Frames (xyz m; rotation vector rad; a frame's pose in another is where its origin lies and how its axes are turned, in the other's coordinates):
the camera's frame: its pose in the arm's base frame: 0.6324 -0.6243 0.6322 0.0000 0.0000 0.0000
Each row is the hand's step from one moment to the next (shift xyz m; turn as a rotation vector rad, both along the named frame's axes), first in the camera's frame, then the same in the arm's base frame.
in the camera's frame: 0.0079 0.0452 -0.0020 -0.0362 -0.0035 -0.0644
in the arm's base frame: 0.0079 0.0452 -0.0020 -0.0362 -0.0035 -0.0644
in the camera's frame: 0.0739 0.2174 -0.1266 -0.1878 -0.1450 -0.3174
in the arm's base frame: 0.0739 0.2174 -0.1266 -0.1878 -0.1450 -0.3174
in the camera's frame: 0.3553 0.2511 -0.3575 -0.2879 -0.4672 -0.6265
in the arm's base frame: 0.3553 0.2511 -0.3575 -0.2879 -0.4672 -0.6265
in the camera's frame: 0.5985 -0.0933 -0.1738 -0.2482 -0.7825 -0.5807
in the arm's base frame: 0.5985 -0.0933 -0.1738 -0.2482 -0.7825 -0.5807
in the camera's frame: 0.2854 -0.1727 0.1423 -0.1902 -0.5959 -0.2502
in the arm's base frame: 0.2854 -0.1727 0.1423 -0.1902 -0.5959 -0.2502
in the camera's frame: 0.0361 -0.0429 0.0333 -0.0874 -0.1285 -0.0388
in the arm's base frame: 0.0361 -0.0429 0.0333 -0.0874 -0.1285 -0.0388
